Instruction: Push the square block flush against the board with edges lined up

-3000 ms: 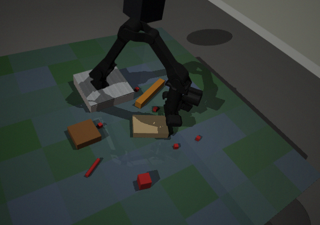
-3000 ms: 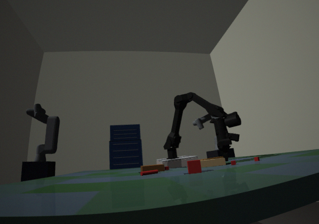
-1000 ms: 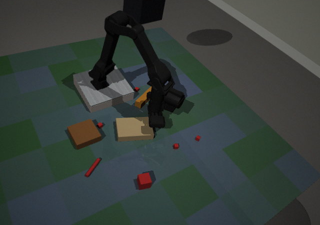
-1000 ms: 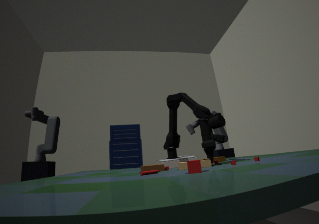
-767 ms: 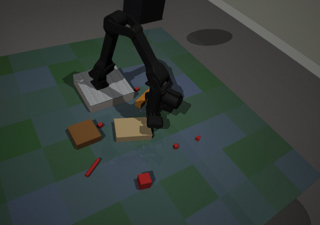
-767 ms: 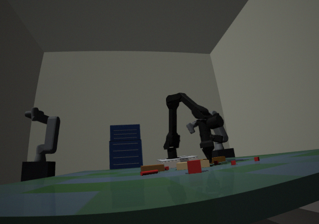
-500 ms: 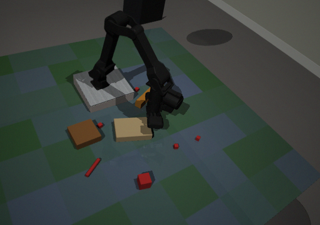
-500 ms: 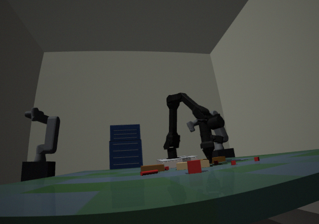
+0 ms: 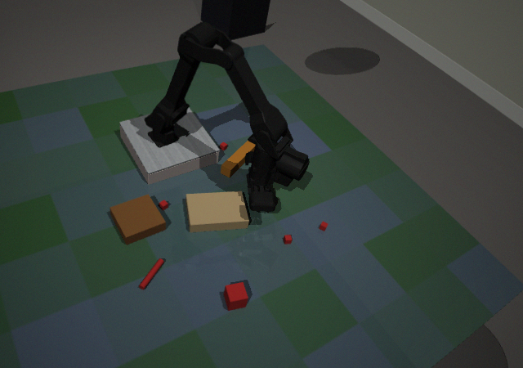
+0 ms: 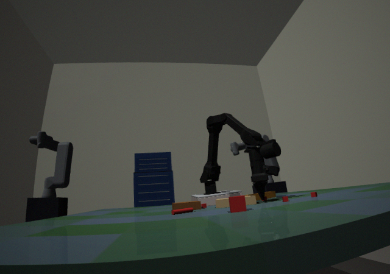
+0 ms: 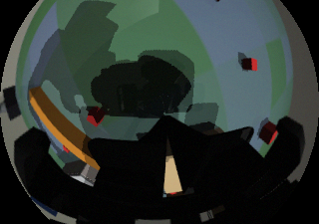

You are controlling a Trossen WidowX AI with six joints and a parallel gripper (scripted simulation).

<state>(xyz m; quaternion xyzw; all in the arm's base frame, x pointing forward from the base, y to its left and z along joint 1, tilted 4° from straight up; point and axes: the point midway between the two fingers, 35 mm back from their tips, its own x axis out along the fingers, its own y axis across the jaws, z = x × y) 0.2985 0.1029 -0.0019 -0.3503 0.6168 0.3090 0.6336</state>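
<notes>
The tan flat slab is 11 cm to the right of my gripper tip, 2 cm behind it and 1 cm above it. Also, from my gripper tip: brown square block (29 cm to the right, 10 cm behind, 1 cm above); red rod (34 cm to the right, 4 cm ahead); long orange bar (16 cm behind, 10 cm to the left, 1 cm above).
</notes>
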